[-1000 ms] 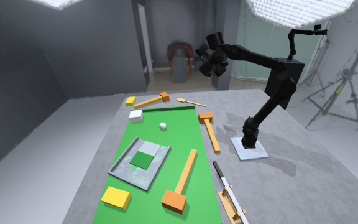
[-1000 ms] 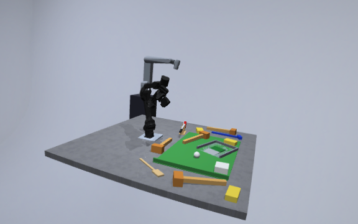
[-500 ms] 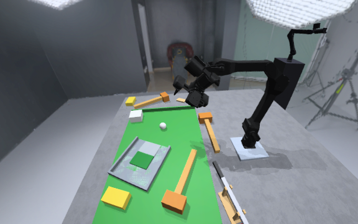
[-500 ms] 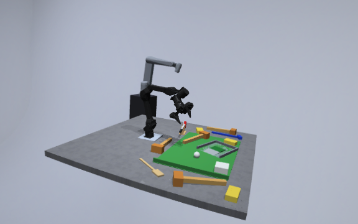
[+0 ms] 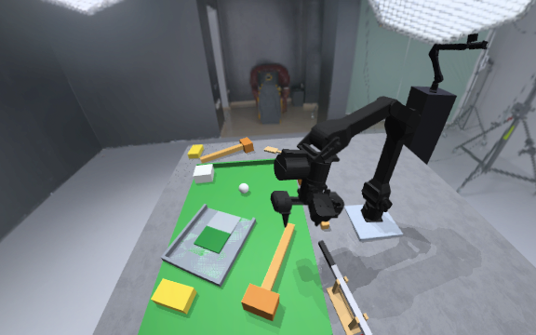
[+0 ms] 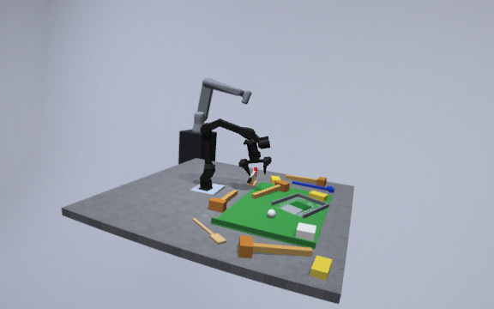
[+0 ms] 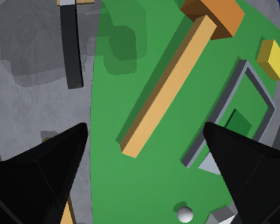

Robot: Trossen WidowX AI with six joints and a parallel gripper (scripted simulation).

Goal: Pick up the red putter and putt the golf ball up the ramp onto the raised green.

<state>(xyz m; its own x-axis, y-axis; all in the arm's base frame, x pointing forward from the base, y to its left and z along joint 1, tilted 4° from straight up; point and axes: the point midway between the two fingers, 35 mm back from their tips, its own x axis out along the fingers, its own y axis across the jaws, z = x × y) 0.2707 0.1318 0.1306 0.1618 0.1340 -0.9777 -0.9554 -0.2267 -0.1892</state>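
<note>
My gripper tip is now 11 cm past the red putter, 16 cm to the right of it and 6 cm above it. From my gripper tip the other things lie so: white golf ball 21 cm ahead, 27 cm to the right, 10 cm below; white block 42 cm ahead, 37 cm to the right, 9 cm below; wooden stand 11 cm behind, 17 cm to the left, 9 cm below.
</note>
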